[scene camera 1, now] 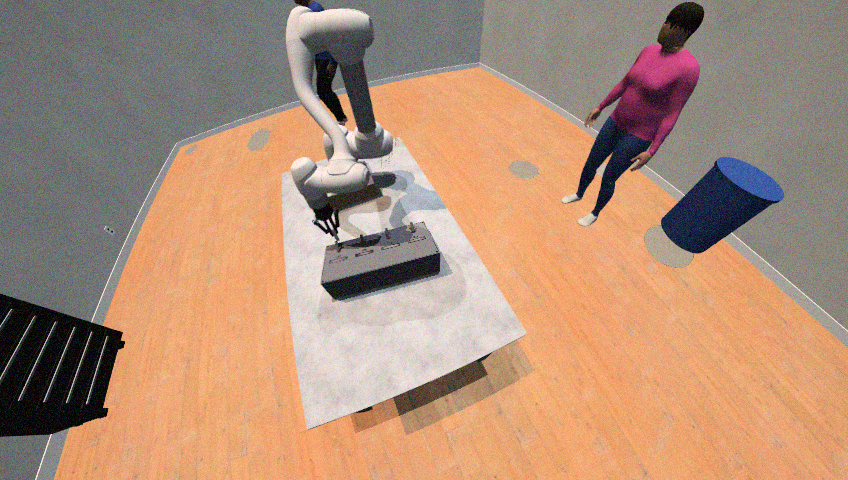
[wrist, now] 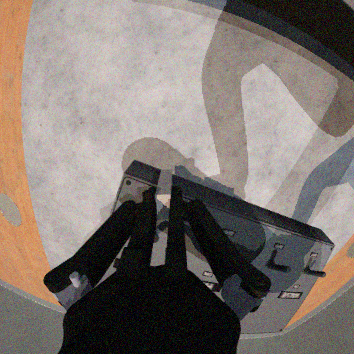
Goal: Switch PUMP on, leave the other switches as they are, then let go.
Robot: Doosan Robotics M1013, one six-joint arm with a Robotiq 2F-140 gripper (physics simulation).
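A grey switch box stands on the table, with a row of toggle switches along its top. My gripper is shut and empty, pointing down at the leftmost switch in the scene view. Its tips are close to that switch; contact cannot be told. In the wrist view the fingers hide much of the box's near end. Two switches at the other end show as a lever and another lever. The labels are too small and blurred to read, so I cannot tell which is PUMP.
The box stands on a pale table; the white arm reaches over it from the far end. A person in pink and a blue barrel stand right. Another person is partly behind the arm. A black slatted object is left.
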